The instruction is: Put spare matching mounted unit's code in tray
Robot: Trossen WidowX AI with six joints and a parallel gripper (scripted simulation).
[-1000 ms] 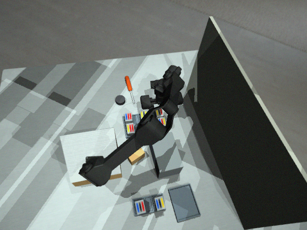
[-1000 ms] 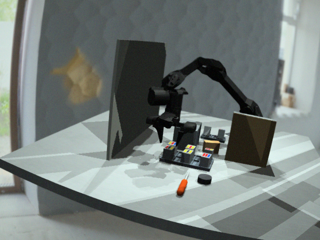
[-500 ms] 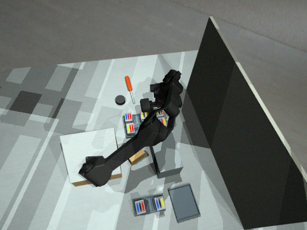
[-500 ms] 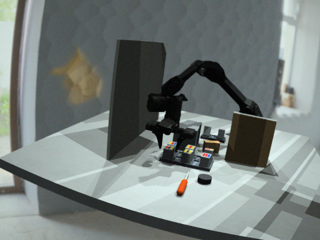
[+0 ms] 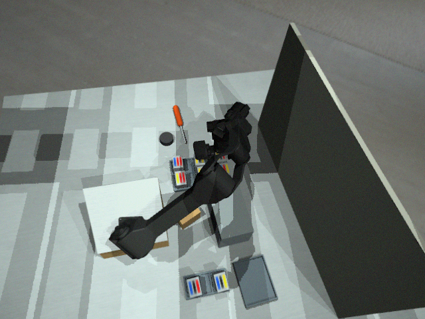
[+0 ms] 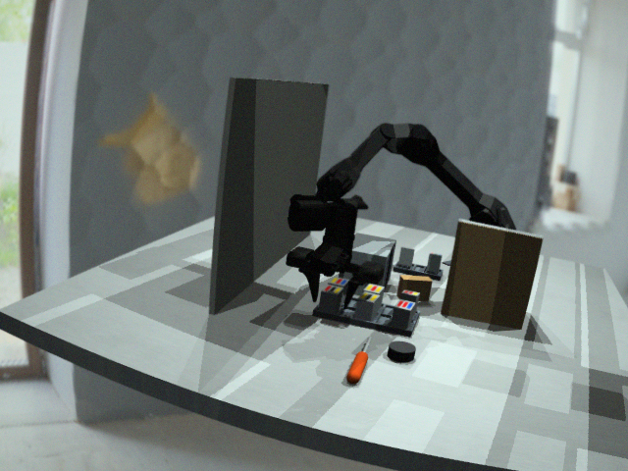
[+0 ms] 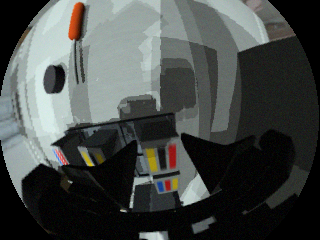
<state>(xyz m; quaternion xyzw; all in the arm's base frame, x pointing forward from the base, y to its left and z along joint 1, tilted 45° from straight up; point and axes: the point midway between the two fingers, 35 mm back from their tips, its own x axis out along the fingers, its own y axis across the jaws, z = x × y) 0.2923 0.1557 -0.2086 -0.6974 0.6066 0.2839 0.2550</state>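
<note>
Right now my gripper tip is 410 mm to the left of the grey tray, 60 mm short of it and 10 mm above it. The rest, counted from my gripper tip: brown box: 210 mm to the right, 120 mm behind, 10 mm above; black puck: 190 mm behind, 110 mm to the left, 10 mm below; tall grey block: 210 mm to the right, 30 mm above.
</note>
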